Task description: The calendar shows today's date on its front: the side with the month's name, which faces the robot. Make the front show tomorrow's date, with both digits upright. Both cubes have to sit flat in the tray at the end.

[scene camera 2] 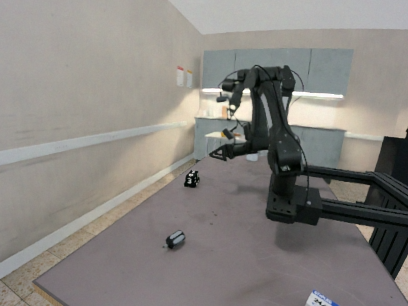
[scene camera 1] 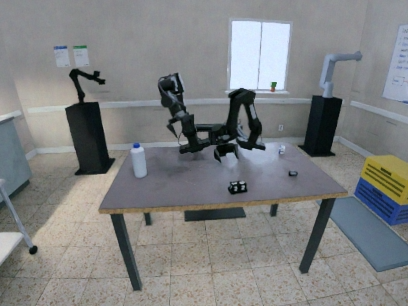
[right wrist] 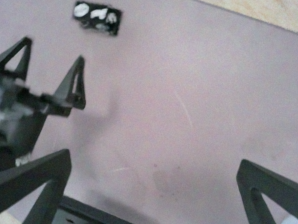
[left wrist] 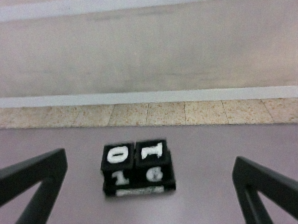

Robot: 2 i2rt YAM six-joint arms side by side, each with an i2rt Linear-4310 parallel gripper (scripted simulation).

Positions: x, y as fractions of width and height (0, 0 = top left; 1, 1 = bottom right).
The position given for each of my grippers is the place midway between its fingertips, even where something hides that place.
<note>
In view: my left gripper (left wrist: 0.50, 0.72), my right gripper (right wrist: 0.52, 0.73), a black cube (left wrist: 0.52, 0.72) and a black tray (left wrist: 0.47, 0.83).
My left gripper shows as well in the right wrist view (right wrist: 0.20, 0.20).
</note>
